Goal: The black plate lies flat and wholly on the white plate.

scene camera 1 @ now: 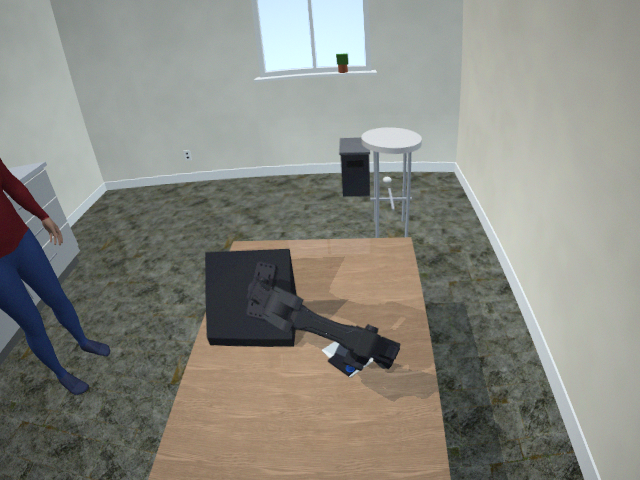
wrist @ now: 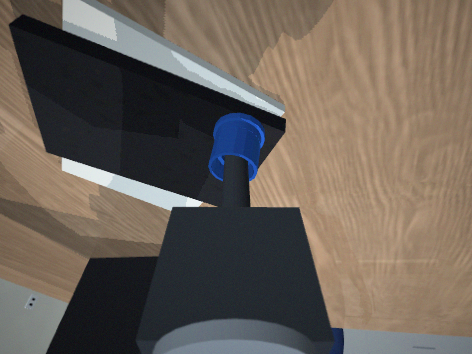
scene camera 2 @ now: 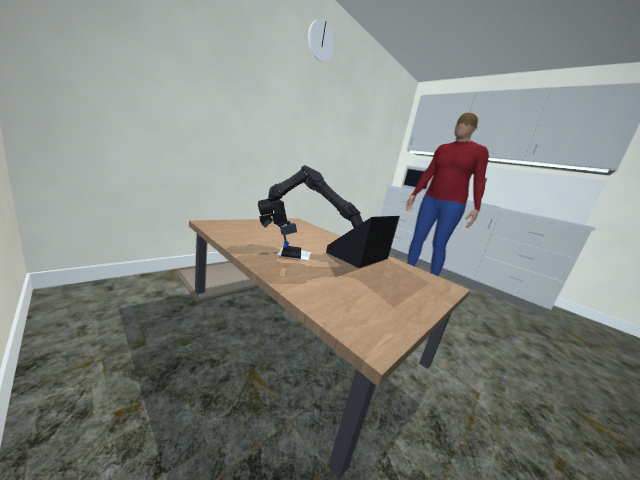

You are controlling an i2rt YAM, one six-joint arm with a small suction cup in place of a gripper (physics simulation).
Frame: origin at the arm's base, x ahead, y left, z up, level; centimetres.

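Seen in the pictures: hand, tool point: (scene camera 1: 349,368) (wrist: 236,133) (scene camera 2: 286,247); arm's base, link origin: (scene camera 2: 360,229).
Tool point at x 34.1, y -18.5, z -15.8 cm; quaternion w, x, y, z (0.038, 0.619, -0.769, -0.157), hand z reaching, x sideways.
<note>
Offsets run from my tool point to a thing's top centre. Level surfaces: height alone.
The black plate {dx +0.2, dy +5.6, dz +0.6 cm} (wrist: 114,110) (scene camera 2: 290,251) (scene camera 1: 339,363) lies flat on top of the white plate {dx -1.2, dy +6.7, dz -0.5 cm} (wrist: 126,41) (scene camera 2: 305,255) (scene camera 1: 329,350) on the wooden table {dz -1.1 cm} (scene camera 1: 289,423) (scene camera 2: 361,310). White rims show along the far and near edges of the black plate in the wrist view. My blue suction cup (wrist: 237,146) (scene camera 1: 350,369) (scene camera 2: 285,244) sits pressed on the black plate near its right corner. The arm reaches down over both plates and hides most of them in scene camera 1.
The arm's black base box (scene camera 1: 232,305) (scene camera 2: 361,242) sits at the table's back left. A person (scene camera 1: 20,248) (scene camera 2: 450,190) stands by the grey cabinets (scene camera 2: 522,248). A white stool (scene camera 1: 390,140) and a black bin (scene camera 1: 354,165) stand behind the table.
</note>
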